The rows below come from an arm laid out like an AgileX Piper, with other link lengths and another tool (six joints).
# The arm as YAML. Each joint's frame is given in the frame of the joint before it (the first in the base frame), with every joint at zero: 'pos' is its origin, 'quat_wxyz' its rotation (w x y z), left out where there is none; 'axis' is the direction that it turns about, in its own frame. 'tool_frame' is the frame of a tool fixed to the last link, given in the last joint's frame.
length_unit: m
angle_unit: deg
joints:
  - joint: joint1
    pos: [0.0, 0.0, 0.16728]
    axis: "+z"
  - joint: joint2
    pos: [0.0, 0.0, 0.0]
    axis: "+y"
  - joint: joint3
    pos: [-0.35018, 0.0, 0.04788]
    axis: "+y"
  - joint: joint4
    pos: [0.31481, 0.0, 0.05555]
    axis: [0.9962, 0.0, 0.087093]
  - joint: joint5
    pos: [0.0, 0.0, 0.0]
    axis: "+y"
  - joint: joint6
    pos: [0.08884, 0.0, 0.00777]
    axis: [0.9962, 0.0, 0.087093]
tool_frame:
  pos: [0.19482, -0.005, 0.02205]
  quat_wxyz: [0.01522, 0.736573, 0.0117, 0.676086]
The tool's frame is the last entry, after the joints.
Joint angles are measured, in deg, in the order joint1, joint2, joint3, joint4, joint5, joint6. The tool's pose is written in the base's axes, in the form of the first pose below.
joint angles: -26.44, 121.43, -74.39, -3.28, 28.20, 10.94
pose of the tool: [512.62 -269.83 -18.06], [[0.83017 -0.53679 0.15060], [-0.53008 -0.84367 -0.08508], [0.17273 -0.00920 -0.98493]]
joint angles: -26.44, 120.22, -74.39, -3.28, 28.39, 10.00
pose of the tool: [515.31 -271.14 -6.11], [[0.83578 -0.52378 0.16472], [-0.51504 -0.85184 -0.09540], [0.19028 -0.00510 -0.98172]]
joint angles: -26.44, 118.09, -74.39, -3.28, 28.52, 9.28
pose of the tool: [520.26 -273.58 15.41], [[0.83568 -0.51377 0.19413], [-0.50130 -0.85792 -0.11254], [0.22437 -0.00327 -0.97450]]
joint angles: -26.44, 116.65, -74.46, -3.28, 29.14, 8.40
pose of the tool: [521.50 -274.30 29.45], [[0.83993 -0.50203 0.20611], [-0.48699 -0.86485 -0.12198], [0.23949 0.00208 -0.97090]]
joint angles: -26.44, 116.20, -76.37, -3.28, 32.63, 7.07
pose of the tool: [520.68 -274.73 40.09], [[0.85412 -0.48574 0.18581], [-0.47109 -0.87398 -0.11929], [0.22034 0.01435 -0.97532]]
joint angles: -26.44, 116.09, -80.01, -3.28, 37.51, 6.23
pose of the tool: [523.89 -277.53 56.84], [[0.86311 -0.47701 0.16583], [-0.46328 -0.87859 -0.11601], [0.20103 0.02331 -0.97931]]
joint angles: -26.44, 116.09, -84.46, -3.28, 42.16, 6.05
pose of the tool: [531.58 -282.50 79.22], [[0.86350 -0.47790 0.16117], [-0.46397 -0.87801 -0.11765], [0.19774 0.02681 -0.97989]]
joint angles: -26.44, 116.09, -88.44, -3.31, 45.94, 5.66
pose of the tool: [538.71 -287.00 100.57], [[0.86475 -0.47520 0.16249], [-0.46018 -0.87932 -0.12258], [0.20113 0.03122 -0.97907]]
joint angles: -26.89, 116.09, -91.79, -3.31, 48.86, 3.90
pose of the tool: [542.70 -294.88 119.44], [[0.87282 -0.45937 0.16484], [-0.44177 -0.88718 -0.13323], [0.20744 0.04347 -0.97728]]
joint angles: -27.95, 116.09, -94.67, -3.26, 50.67, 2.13
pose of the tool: [544.73 -308.89 137.27], [[0.87414 -0.45273 0.17585], [-0.43082 -0.88995 -0.14961], [0.22423 0.05502 -0.97298]]
